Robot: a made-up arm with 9 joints. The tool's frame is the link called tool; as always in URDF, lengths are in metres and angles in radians. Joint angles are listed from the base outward.
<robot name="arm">
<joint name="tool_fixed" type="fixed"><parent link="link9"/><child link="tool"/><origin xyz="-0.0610 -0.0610 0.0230" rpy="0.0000 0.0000 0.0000"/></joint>
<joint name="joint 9" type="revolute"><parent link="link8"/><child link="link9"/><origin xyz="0.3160 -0.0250 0.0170" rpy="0.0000 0.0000 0.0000"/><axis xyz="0 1 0"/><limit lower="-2.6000" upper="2.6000"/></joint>
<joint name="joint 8" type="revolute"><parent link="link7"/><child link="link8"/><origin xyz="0.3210 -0.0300 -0.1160" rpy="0.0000 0.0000 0.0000"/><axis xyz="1 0 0"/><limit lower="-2.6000" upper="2.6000"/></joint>
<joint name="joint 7" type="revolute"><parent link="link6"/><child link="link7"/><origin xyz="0.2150 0.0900 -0.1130" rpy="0.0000 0.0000 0.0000"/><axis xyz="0 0 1"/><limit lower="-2.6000" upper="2.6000"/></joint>
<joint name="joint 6" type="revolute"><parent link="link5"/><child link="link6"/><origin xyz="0.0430 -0.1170 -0.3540" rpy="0.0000 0.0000 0.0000"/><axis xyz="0 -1 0"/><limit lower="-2.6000" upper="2.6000"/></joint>
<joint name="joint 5" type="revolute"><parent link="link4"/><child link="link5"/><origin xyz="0.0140 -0.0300 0.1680" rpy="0.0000 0.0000 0.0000"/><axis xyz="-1 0 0"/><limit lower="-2.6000" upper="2.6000"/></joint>
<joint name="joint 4" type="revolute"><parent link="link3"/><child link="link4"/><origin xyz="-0.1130 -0.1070 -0.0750" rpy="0.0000 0.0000 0.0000"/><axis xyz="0 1 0"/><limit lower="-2.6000" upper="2.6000"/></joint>
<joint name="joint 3" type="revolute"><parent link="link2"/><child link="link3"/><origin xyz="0.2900 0.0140 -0.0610" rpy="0.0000 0.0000 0.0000"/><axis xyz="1 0 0"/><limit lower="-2.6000" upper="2.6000"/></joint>
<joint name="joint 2" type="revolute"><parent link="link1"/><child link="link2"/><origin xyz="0.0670 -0.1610 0.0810" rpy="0.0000 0.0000 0.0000"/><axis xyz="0 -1 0"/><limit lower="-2.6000" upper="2.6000"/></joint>
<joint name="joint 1" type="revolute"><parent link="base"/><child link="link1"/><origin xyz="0.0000 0.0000 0.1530" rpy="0.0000 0.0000 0.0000"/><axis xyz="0 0 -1"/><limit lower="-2.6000" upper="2.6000"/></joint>
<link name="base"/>
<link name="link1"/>
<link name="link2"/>
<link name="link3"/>
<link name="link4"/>
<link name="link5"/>
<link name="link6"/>
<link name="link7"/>
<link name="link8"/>
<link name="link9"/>
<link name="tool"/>
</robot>
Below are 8 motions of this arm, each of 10 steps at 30 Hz.
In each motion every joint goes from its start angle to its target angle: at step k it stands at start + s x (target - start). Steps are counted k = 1, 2, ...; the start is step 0. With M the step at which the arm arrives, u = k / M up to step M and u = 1 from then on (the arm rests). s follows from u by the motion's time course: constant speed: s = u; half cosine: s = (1 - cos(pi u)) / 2; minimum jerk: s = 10 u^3 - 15 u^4 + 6 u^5.
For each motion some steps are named. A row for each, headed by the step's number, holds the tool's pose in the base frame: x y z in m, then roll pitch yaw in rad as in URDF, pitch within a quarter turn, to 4 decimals.
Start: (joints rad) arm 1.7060 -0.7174 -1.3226 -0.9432 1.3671 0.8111 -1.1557 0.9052 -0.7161
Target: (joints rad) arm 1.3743 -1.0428 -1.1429 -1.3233 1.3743 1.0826 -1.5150 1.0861 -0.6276
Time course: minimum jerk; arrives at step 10
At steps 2, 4, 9, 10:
2: 0.3833 -0.4867 0.7761 -1.4746 -0.8191 1.2296
4: 0.3329 -0.4346 0.8320 -1.6445 -0.9857 1.5747
9: 0.1464 -0.4335 0.9174 -2.5593 -1.0971 2.9352
10: 0.1440 -0.4346 0.9178 -2.5701 -1.0947 2.9517

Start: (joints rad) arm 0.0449 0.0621 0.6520 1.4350 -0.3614 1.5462 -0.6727 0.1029 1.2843
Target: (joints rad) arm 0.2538 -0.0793 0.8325 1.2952 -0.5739 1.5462 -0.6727 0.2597 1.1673
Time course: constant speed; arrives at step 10
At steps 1, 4, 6, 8, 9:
1: 0.5049 -0.5856 -0.4673 2.0074 0.9538 0.7387
4: 0.4099 -0.5729 -0.5101 2.0920 0.9191 0.6283
6: 0.3481 -0.5559 -0.5355 2.1498 0.9027 0.5522
8: 0.2885 -0.5322 -0.5581 2.2087 0.8920 0.4745
9: 0.2598 -0.5180 -0.5683 2.2387 0.8888 0.4352

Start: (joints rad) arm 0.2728 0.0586 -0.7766 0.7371 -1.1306 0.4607 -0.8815 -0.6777 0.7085
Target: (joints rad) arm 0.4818 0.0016 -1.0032 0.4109 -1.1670 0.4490 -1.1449 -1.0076 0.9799
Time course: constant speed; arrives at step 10
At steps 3, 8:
3: 0.1812 -0.9399 -0.1946 -0.8475 0.7267 -2.4360
8: 0.1138 -0.9754 -0.1247 -0.9894 0.6883 -2.7100

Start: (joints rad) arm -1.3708 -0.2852 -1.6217 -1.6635 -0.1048 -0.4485 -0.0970 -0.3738 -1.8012
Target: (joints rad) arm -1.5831 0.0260 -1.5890 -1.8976 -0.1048 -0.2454 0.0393 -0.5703 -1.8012
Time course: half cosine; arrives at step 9
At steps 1, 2, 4, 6, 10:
1: -0.3720 1.0463 0.1435 -1.4711 0.0197 -1.8679
2: -0.4200 1.0156 0.1702 -1.4727 0.0570 -1.8090
4: -0.5679 0.8873 0.2514 -1.4622 0.1891 -1.6061
6: -0.6997 0.7046 0.3212 -1.4173 0.3433 -1.3653
10: -0.7682 0.5513 0.3548 -1.3574 0.4552 -1.1725

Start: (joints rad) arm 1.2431 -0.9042 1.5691 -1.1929 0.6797 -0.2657 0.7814 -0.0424 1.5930
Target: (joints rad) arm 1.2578 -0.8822 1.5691 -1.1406 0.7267 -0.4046 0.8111 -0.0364 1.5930
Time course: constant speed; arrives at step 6
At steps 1, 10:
1: -0.3719 -0.5618 -0.7995 2.3896 0.9963 0.6214
10: -0.2748 -0.5186 -0.8741 2.3649 0.8500 0.6480

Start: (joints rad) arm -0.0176 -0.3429 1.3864 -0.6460 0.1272 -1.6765 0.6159 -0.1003 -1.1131
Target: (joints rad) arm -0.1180 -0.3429 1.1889 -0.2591 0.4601 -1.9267 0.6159 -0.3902 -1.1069
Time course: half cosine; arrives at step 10
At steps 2, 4, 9, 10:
2: 0.3743 0.8273 -0.2616 1.7208 0.0420 -0.0216
4: 0.1809 0.8143 -0.3464 1.6324 0.0681 0.1666
9: -0.2670 0.5962 -0.4928 1.4699 0.1885 0.6426
10: -0.2819 0.5831 -0.4961 1.4658 0.1944 0.6611

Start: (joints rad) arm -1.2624 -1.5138 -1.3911 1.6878 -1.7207 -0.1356 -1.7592 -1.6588 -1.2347
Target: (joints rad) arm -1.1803 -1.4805 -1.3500 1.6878 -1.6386 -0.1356 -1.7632 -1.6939 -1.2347
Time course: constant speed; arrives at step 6
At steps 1, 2, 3, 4, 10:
1: 0.0280 -0.4933 0.3919 -2.8638 -0.5663 -0.8771
2: 0.0208 -0.4874 0.3973 -2.8719 -0.5669 -0.9003
3: 0.0140 -0.4814 0.4026 -2.8801 -0.5676 -0.9235
4: 0.0074 -0.4753 0.4079 -2.8884 -0.5682 -0.9466
10: -0.0048 -0.4629 0.4185 -2.9050 -0.5695 -0.9928

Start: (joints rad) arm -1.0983 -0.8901 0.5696 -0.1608 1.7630 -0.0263 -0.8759 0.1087 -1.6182
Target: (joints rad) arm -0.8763 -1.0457 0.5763 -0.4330 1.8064 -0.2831 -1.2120 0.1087 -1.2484
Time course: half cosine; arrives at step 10
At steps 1, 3, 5, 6, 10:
1: 1.3560 0.0610 -0.0372 -1.6952 -0.2890 2.3714
3: 1.3525 -0.0536 0.0375 -1.7546 -0.2455 2.2277
5: 1.3131 -0.2304 0.1589 -1.8677 -0.1959 2.0009
6: 1.2767 -0.3167 0.2221 -1.9341 -0.1810 1.8853
10: 1.1611 -0.4863 0.3582 -2.0953 -0.1767 1.6394

